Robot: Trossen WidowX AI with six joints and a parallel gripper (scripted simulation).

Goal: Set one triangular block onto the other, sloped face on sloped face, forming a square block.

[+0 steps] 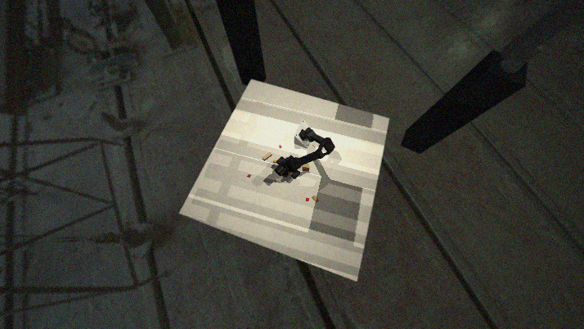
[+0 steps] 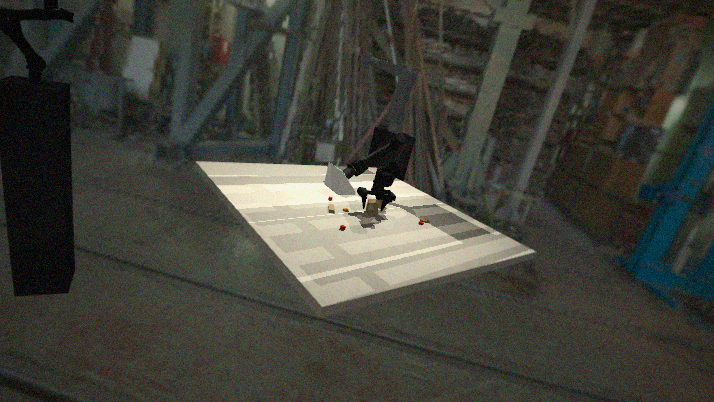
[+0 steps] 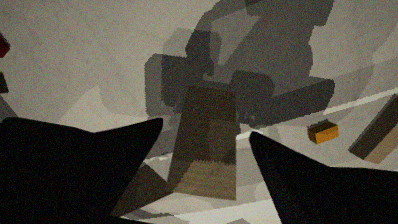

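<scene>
My gripper tip is now 1 cm past the brown wooden triangular block. Also, from my gripper tip: small yellow block 13 cm to the right, 3 cm behind, 1 cm below; then tan block 21 cm to the right, 3 cm behind, 1 cm below.
</scene>
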